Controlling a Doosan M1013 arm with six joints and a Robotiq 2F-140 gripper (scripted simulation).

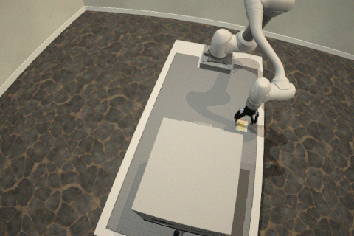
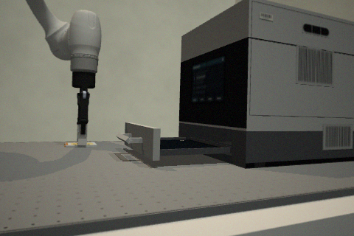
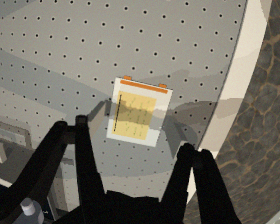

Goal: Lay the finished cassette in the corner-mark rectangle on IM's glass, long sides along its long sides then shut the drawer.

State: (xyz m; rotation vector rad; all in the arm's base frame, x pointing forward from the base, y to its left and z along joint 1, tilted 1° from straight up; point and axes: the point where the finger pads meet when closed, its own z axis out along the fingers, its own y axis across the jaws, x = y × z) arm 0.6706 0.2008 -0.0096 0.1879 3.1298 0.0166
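Right now the cassette FINISHED is 10 mm behind my hand and 30 mm below it.
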